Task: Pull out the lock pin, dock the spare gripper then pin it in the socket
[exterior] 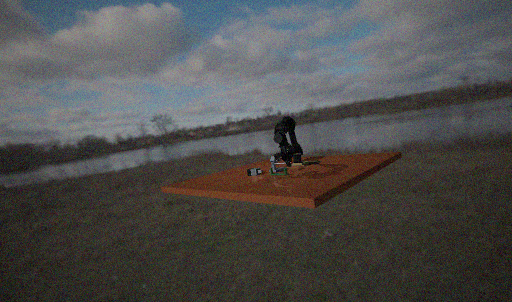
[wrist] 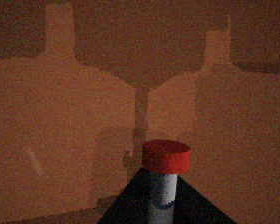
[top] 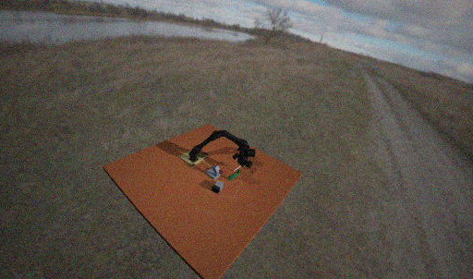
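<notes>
Now: the green cradle 100 mm to the right of my gripper tip and 30 mm below it. Round my gripper tip: spare gripper 310 mm to the right, 30 mm below; then mount 220 mm to the right, 130 mm behind.
</notes>
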